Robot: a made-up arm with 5 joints.
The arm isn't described. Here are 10 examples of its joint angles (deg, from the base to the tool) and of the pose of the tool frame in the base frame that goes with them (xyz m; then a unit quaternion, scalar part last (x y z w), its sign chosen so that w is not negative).
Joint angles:
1: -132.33 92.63 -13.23 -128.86 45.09
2: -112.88 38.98 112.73 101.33 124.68
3: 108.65 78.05 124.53 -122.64 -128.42
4: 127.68 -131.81 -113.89 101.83 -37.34
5: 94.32 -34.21 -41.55 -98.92 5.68
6: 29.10 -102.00 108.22 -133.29 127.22
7: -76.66 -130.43 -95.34 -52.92 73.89
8: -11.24 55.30 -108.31 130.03 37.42
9: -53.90 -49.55 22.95 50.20 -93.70
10: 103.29 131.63 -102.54 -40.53 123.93
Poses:
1: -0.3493 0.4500 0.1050 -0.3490 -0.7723 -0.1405 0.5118
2: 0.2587 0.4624 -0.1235 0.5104 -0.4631 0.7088 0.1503
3: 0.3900 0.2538 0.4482 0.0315 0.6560 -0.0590 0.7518
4: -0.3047 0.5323 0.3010 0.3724 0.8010 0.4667 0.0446
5: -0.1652 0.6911 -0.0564 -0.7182 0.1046 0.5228 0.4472
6: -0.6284 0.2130 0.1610 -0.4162 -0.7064 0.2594 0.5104
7: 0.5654 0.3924 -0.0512 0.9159 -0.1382 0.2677 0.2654
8: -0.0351 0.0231 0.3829 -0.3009 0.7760 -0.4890 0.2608
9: 0.1114 0.3303 -0.0593 0.2912 -0.1717 -0.7707 0.5401
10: 0.0161 -0.2032 0.1378 0.1175 0.4400 -0.1147 0.8829
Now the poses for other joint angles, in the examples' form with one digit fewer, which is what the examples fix.
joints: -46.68 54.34 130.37 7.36 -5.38
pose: -0.229 0.493 -0.157 0.025 0.623 0.386 0.679
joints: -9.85 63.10 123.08 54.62 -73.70
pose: -0.325 0.352 0.061 -0.190 0.922 -0.113 0.317
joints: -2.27 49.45 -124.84 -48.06 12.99
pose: -0.270 0.263 0.466 -0.048 -0.592 -0.611 0.524
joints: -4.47 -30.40 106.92 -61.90 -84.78
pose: -0.248 0.585 -0.170 -0.833 0.264 -0.150 0.462
